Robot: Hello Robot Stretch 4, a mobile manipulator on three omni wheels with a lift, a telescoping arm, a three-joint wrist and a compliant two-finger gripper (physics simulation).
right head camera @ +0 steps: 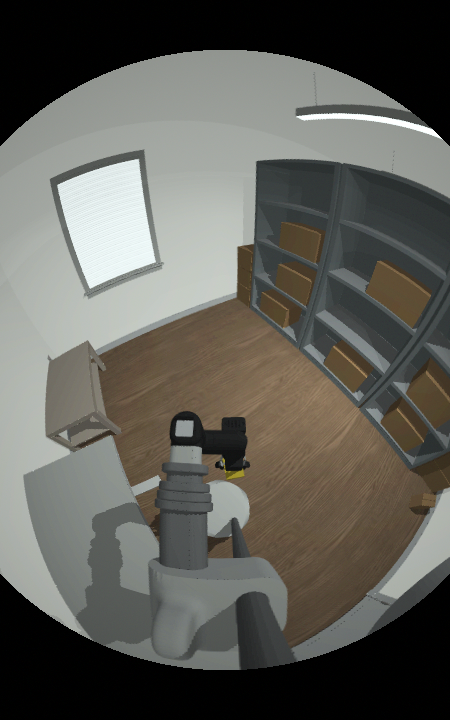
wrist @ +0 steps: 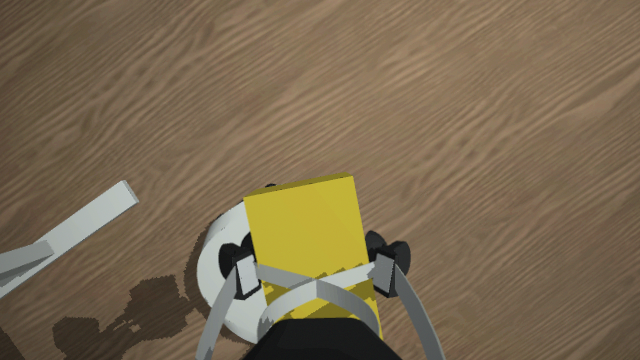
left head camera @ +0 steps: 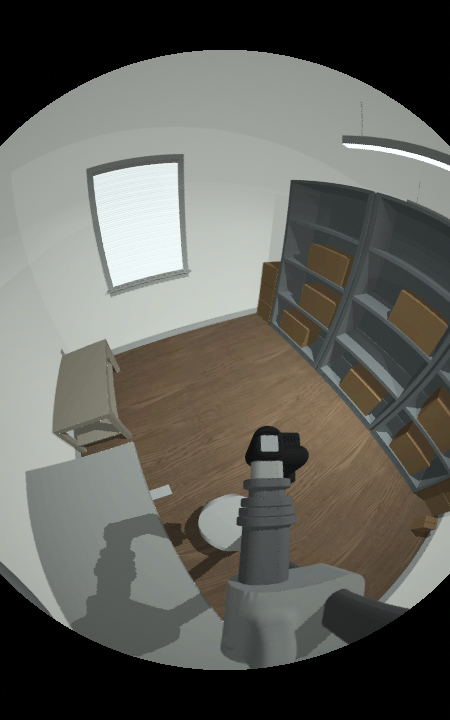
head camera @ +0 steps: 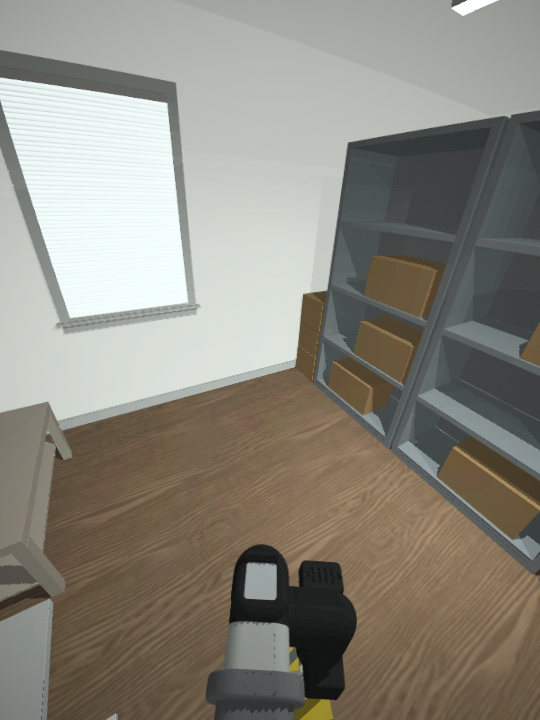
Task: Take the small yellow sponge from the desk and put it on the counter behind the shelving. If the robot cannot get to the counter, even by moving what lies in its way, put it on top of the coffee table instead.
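Where they show: gripper, fingertip midpoint: (wrist: 314, 251); robot's base, link origin: (right head camera: 219, 507) (left head camera: 229, 521).
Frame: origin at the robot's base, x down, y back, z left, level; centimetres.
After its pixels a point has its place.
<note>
The small yellow sponge (head camera: 313, 709) @(x -83.3, y -17.5, z -9.6 cm) (right head camera: 235, 473) @(x -83.3, y -17.4, z -9.7 cm) (wrist: 310, 220) @(x -83.4, y -24.0, z -8.6 cm) is between the fingers of my gripper (right head camera: 232, 465) @(x -78.6, y -21.0, z -8.7 cm) (wrist: 314, 251) @(x -78.6, y -21.0, z -8.7 cm), which is shut on it and holds it above the floor. The arm hides part of it in the head view. The grey desk (head camera: 23, 651) @(x -69.2, y -24.1, z 49.5 cm) (left head camera: 79, 477) @(x -69.2, y -7.5, z 73.0 cm) (right head camera: 68, 472) @(x -69.2, y -8.4, z 72.8 cm) is at the lower left. The beige coffee table (head camera: 23, 453) @(x -42.2, y -95.6, z 118.7 cm) (left head camera: 82, 392) @(x -42.2, y -69.0, z 122.6 cm) (right head camera: 68, 392) @(x -42.3, y -70.9, z 124.9 cm) stands past its far end. Tall dark grey shelving (head camera: 427, 348) @(x -80.4, y -154.9, z -92.4 cm) (left head camera: 347, 292) @(x -95.5, y -153.9, z -90.4 cm) (right head camera: 334, 212) @(x -145.4, y -154.5, z -91.4 cm) runs along the right. I cannot make out the counter.
Stacked brown boxes (head camera: 310, 325) @(x -52.9, y -245.9, z -34.7 cm) (left head camera: 266, 292) @(x -39.3, y -247.1, z -34.6 cm) (right head camera: 244, 276) @(x -39.5, y -245.7, z -35.5 cm) stand at the shelving's far end, by the wall. A white round seat (left head camera: 217, 523) @(x -18.7, y 0.9, z 8.1 cm) (right head camera: 228, 507) @(x -18.7, y -1.1, z -6.8 cm) (wrist: 225, 290) is below the arm. A small brown box (left head camera: 424, 525) @(x -15.2, y 46.0, z -176.8 cm) (right head camera: 422, 501) @(x -15.2, y 44.1, z -177.0 cm) lies at the right.
</note>
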